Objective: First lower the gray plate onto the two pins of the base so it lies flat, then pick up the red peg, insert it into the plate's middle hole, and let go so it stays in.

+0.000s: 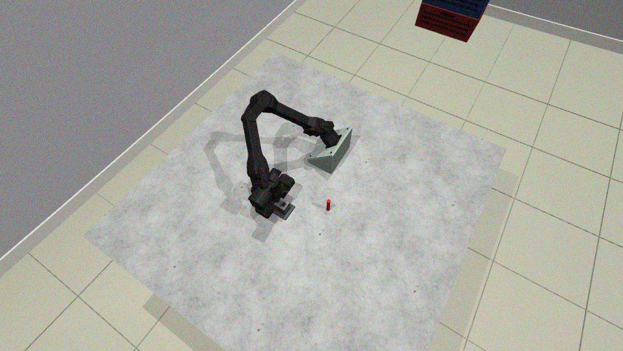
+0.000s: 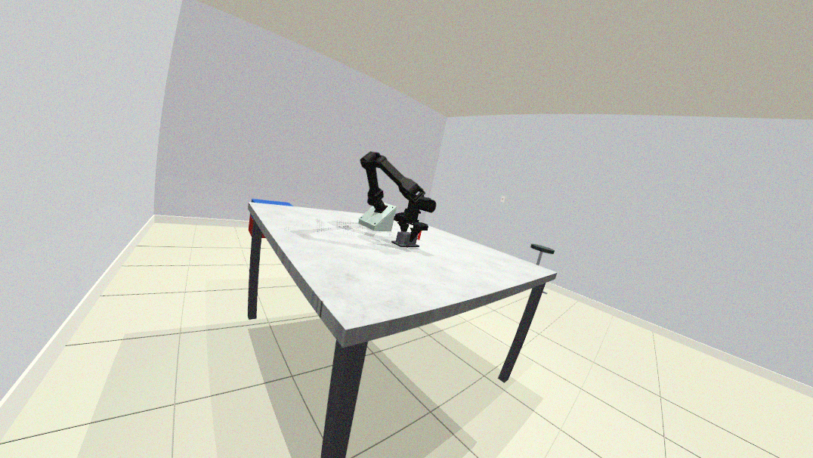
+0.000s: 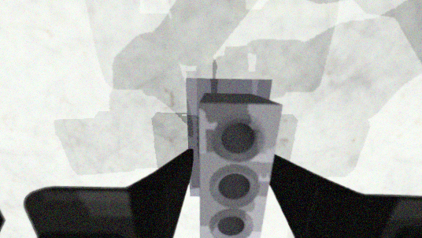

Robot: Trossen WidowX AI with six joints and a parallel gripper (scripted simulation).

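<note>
Right now the base is 1 cm below my gripper tip. Also, from my gripper tip: red peg (19 cm to the left, 7 cm behind, 2 cm above); gray plate (2 cm above).
</note>
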